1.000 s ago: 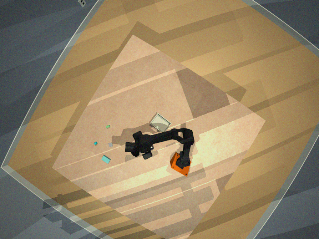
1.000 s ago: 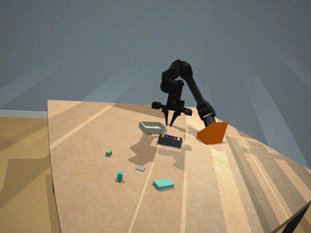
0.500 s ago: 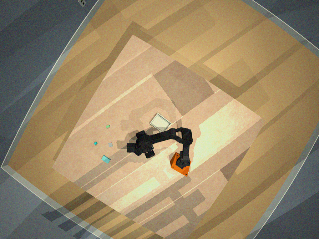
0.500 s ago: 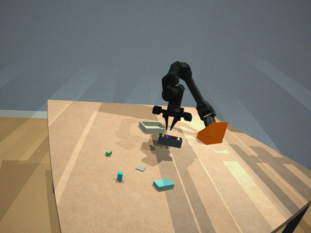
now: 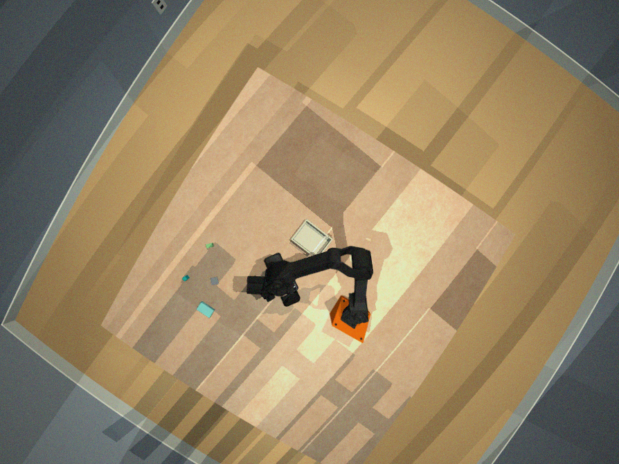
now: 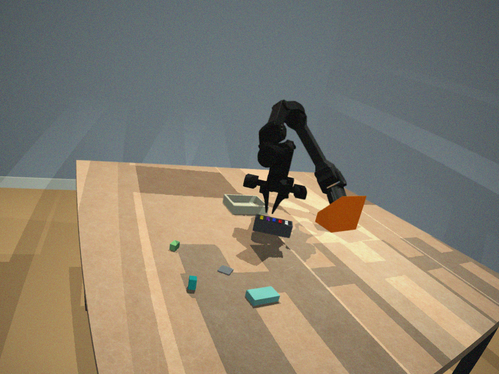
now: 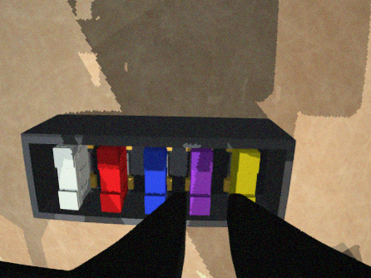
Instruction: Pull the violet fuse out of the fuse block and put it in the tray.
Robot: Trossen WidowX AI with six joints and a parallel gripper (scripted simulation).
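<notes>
My gripper tip is now 30 mm above the violet fuse. From my gripper tip the other things lie so: green cube (310 mm ahead, 90 mm to the left, 50 mm below); flat grey tile (220 mm ahead, 200 mm to the left, 60 mm below).
</notes>
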